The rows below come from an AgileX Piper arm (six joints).
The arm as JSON. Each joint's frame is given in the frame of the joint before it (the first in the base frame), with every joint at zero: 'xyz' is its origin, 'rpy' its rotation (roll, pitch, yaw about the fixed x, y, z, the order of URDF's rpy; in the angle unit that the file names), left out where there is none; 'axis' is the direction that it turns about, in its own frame. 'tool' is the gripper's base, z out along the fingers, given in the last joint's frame.
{
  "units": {
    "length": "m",
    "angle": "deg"
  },
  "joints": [
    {
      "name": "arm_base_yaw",
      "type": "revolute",
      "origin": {
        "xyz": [
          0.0,
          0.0,
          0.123
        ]
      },
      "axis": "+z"
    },
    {
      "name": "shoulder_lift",
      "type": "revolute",
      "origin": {
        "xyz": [
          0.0,
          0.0,
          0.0
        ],
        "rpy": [
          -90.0,
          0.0,
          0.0
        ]
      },
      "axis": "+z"
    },
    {
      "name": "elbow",
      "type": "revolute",
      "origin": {
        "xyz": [
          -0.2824,
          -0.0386,
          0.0
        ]
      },
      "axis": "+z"
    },
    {
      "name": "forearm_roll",
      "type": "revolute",
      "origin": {
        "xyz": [
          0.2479,
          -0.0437,
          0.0
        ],
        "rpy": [
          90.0,
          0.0,
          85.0
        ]
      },
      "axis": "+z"
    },
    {
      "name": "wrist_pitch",
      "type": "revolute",
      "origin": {
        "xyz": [
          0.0,
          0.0,
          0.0
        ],
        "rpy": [
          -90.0,
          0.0,
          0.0
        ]
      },
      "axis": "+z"
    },
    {
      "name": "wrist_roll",
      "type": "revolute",
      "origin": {
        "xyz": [
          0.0,
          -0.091,
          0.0
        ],
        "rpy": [
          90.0,
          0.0,
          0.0
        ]
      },
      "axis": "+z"
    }
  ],
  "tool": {
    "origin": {
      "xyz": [
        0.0,
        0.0,
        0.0
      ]
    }
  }
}
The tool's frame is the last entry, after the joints.
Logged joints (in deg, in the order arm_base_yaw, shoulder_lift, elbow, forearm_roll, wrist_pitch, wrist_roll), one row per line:
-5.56, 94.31, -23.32, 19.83, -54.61, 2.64
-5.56, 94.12, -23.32, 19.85, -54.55, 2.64
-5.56, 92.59, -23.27, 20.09, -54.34, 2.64
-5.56, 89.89, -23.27, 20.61, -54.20, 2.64
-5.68, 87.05, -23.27, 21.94, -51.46, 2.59
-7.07, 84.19, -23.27, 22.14, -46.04, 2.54
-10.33, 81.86, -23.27, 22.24, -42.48, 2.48
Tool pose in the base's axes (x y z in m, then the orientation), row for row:
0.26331, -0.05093, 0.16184, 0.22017, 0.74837, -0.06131, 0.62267
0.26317, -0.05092, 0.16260, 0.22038, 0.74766, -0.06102, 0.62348
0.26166, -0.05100, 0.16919, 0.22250, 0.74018, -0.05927, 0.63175
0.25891, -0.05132, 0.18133, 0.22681, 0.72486, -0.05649, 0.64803
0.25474, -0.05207, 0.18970, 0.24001, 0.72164, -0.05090, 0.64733
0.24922, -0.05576, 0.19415, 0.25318, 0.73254, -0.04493, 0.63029
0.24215, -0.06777, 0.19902, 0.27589, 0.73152, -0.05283, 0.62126
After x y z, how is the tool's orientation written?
As a quaternion, x y z w.
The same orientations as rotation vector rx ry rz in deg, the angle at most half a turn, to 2 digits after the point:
28.97, 98.49, -8.07
28.99, 98.36, -8.03
29.17, 97.05, -7.77
29.55, 94.43, -7.36
31.27, 94.03, -6.63
33.22, 96.11, -5.89
36.33, 96.33, -6.96

